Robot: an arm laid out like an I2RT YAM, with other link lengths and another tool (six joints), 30 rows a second.
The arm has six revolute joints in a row. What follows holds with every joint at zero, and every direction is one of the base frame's.
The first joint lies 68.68 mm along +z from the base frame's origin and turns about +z.
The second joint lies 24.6 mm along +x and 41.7 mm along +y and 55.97 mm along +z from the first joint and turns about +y.
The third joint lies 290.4 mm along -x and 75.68 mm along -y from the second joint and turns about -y.
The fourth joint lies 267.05 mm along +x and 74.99 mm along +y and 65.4 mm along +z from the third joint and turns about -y.
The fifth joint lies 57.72 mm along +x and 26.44 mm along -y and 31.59 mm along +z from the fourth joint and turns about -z.
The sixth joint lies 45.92 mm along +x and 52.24 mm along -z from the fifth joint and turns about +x.
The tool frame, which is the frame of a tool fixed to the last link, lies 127 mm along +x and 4 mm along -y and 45 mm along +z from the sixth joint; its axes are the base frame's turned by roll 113.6, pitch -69.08 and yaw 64.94 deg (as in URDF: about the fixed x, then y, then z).
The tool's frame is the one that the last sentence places.
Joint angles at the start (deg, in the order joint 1, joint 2, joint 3, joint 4, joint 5, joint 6):
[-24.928 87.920 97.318 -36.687 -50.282 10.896]
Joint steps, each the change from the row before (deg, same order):
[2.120 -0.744 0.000 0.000 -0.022 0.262]
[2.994 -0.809 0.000 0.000 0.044 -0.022]
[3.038 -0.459 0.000 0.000 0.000 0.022]
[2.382 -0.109 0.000 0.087 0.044 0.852]
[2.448 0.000 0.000 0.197 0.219 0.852]
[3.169 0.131 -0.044 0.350 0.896 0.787]
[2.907 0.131 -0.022 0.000 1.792 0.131]
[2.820 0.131 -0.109 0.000 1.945 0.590]
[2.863 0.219 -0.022 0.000 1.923 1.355]
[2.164 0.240 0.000 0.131 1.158 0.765]
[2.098 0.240 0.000 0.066 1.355 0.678]
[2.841 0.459 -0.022 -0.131 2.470 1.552]
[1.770 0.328 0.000 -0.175 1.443 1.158]
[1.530 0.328 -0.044 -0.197 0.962 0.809]
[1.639 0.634 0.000 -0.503 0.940 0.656]
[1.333 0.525 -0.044 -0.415 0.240 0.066]
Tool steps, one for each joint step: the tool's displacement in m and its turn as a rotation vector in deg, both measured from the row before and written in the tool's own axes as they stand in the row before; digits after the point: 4 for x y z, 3 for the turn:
[0.0035 -0.0184 0.0046 1.768 0.008 -1.205]
[0.0040 -0.0246 0.0075 2.431 -0.127 -1.876]
[0.0029 -0.0228 0.0097 2.605 -0.327 -1.579]
[0.0014 -0.0156 0.0092 2.162 -0.372 -0.277]
[0.0011 -0.0148 0.0100 2.046 -0.430 -0.275]
[0.0006 -0.0168 0.0137 2.007 -0.691 -0.518]
[-0.0006 -0.0131 0.0126 0.842 -0.927 -0.702]
[-0.0013 -0.0119 0.0123 0.682 -0.970 -0.164]
[-0.0014 -0.0118 0.0124 0.828 -0.976 0.533]
[-0.0008 -0.0099 0.0097 0.847 -0.669 0.031]
[-0.0011 -0.0090 0.0093 0.578 -0.709 0.030]
[-0.0033 -0.0095 0.0134 0.259 -1.262 0.959]
[-0.0026 -0.0061 0.0086 0.264 -0.881 0.811]
[-0.0029 -0.0060 0.0080 0.468 -0.879 0.524]
[-0.0048 -0.0056 0.0106 0.562 -1.387 0.616]
[-0.0041 -0.0064 0.0091 0.884 -1.212 -0.032]

